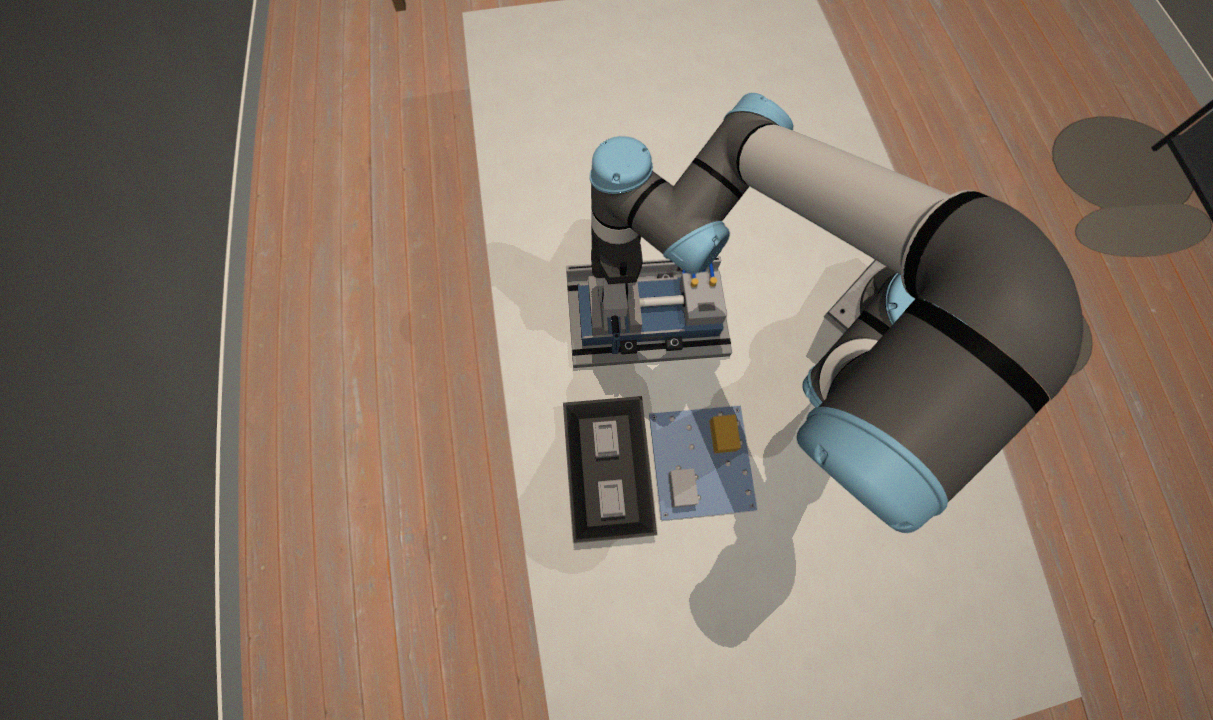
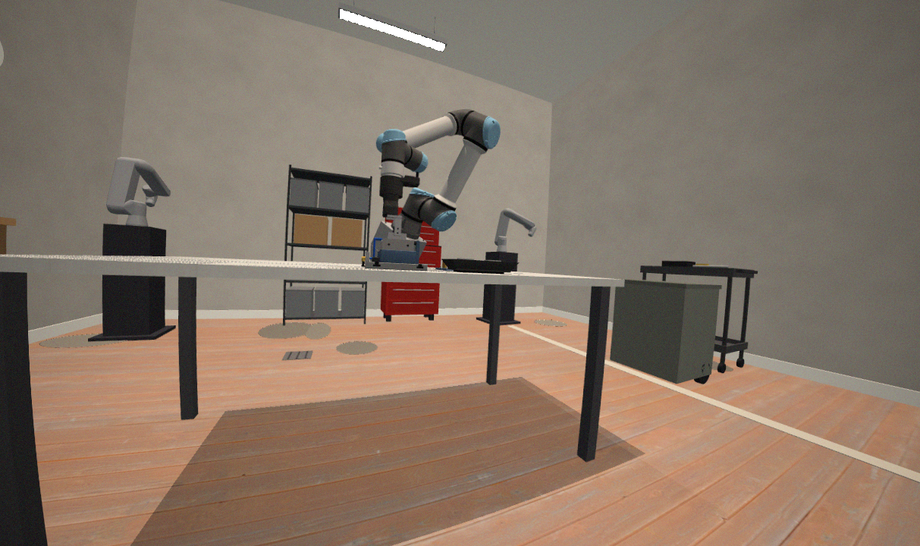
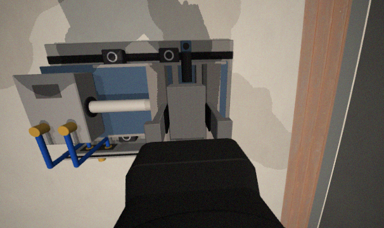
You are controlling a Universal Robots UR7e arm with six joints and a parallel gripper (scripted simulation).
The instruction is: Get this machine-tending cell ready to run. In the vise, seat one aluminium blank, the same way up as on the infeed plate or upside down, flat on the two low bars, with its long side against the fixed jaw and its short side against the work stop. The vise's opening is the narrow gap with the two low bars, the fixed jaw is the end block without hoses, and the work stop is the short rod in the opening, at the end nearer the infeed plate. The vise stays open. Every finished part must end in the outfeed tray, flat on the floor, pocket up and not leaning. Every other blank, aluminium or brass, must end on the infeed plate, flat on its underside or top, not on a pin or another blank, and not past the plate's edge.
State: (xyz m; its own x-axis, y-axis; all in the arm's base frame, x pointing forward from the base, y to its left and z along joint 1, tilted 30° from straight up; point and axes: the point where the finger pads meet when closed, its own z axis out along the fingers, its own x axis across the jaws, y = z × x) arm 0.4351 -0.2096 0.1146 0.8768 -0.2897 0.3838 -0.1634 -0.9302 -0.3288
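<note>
Right now my hand is 5 cm above the fixed jaw and 3 cm short of it. From my hand the other things lie so: black work stop rod 5 cm to the left, 4 cm below, 1 cm ahead; then brass blank 27 cm to the left, 13 cm behind, 10 cm below; then moving jaw 5 cm below, 3 cm behind, 1 cm to the left.
</note>
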